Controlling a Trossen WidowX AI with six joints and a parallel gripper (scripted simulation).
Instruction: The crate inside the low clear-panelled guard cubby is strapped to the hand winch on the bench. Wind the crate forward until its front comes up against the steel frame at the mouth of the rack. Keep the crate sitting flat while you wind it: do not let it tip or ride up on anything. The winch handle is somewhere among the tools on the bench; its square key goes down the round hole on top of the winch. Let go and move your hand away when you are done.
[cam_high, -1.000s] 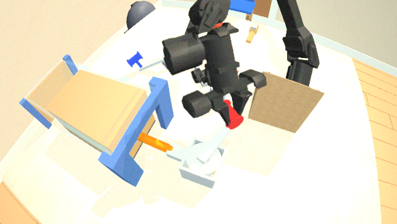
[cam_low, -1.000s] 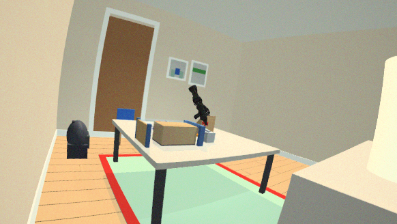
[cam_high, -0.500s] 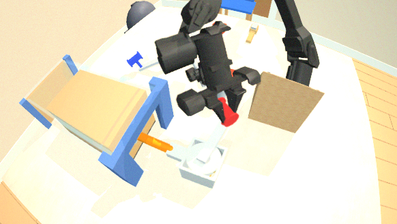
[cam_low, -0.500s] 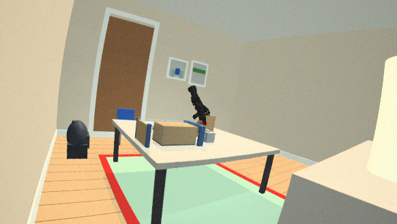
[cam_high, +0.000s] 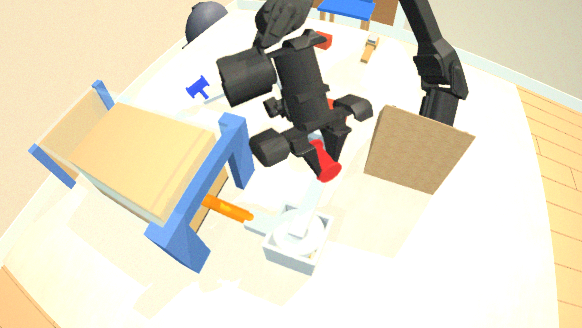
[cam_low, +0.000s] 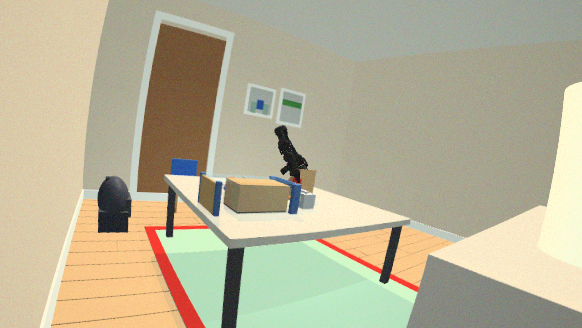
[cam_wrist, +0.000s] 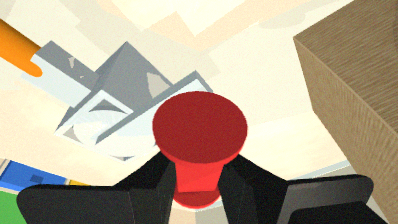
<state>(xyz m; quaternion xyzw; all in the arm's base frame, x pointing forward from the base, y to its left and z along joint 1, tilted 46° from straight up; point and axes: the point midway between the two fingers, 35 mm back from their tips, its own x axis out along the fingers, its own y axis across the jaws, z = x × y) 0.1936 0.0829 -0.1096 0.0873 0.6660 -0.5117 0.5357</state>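
Now: the winch handle 10 mm ahead of my gripper tip, 30 mm to the left of it and 30 mm below it. The rest, counted from my gripper tip: grey winch: 80 mm to the left, 100 mm below; blue steel frame: 180 mm ahead, 80 mm to the left, 30 mm below; red spool-shaped grip: 10 mm ahead, 10 mm to the right.
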